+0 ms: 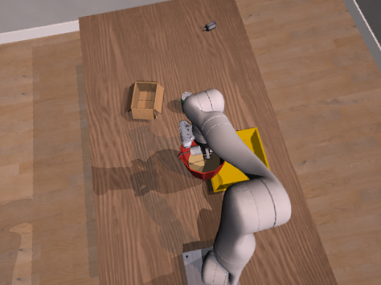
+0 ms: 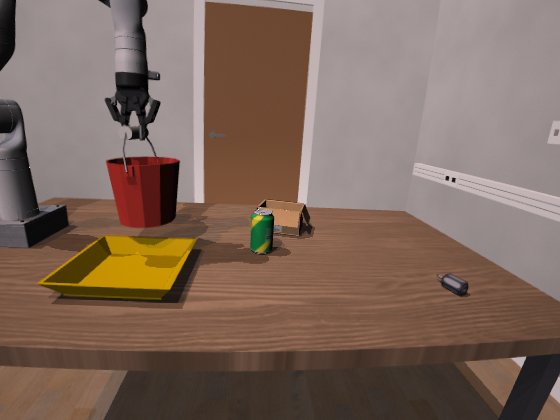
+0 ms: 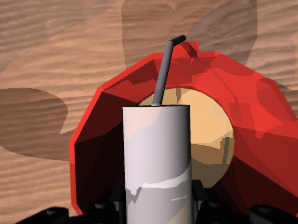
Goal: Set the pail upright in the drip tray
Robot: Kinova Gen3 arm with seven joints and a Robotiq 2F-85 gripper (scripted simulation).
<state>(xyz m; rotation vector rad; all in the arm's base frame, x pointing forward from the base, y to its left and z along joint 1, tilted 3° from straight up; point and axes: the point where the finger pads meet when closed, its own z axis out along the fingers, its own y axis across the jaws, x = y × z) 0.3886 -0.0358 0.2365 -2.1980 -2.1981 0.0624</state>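
My gripper is now 90 mm above the red pail and 10 mm short of it. Round my hand: yellow drip tray (310 mm below, 150 mm to the right, 30 mm ahead); pail handle (30 mm below, 10 mm ahead); cardboard box (420 mm ahead, 280 mm below, 220 mm to the left).
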